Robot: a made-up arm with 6 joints. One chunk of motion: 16 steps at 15 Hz.
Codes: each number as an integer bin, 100 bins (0 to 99) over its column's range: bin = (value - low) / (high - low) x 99, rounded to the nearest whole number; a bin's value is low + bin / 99 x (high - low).
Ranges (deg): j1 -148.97..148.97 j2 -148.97..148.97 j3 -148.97..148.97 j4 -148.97..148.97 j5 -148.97..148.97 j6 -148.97..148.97
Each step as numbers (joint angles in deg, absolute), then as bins.
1 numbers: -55.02 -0.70 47.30 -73.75 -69.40 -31.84
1 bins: 31 49 65 25 26 39
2 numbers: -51.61 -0.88 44.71 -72.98 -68.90 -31.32
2 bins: 32 49 64 25 27 39
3 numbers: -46.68 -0.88 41.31 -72.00 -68.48 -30.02
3 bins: 34 49 63 26 27 40
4 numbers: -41.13 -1.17 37.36 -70.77 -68.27 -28.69
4 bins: 36 49 62 26 27 40
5 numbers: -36.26 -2.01 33.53 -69.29 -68.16 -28.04
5 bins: 37 49 61 26 27 40
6 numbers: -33.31 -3.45 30.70 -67.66 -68.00 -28.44
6 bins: 38 48 60 27 27 40
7 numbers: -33.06 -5.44 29.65 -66.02 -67.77 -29.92
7 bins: 39 48 59 28 27 40
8 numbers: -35.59 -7.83 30.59 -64.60 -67.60 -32.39
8 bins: 38 47 60 28 27 39
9 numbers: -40.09 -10.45 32.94 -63.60 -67.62 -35.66
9 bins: 36 46 60 28 27 38
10 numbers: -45.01 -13.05 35.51 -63.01 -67.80 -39.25
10 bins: 35 45 61 29 27 36
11 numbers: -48.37 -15.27 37.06 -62.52 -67.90 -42.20
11 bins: 33 44 62 29 27 35
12 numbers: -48.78 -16.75 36.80 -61.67 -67.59 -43.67
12 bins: 33 44 62 29 27 35
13 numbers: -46.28 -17.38 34.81 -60.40 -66.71 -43.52
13 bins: 34 44 61 29 27 35
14 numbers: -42.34 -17.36 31.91 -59.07 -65.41 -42.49
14 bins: 35 44 60 30 28 35
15 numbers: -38.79 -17.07 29.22 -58.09 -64.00 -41.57
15 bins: 37 44 59 30 28 36
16 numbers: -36.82 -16.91 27.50 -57.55 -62.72 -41.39
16 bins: 37 44 59 30 29 36
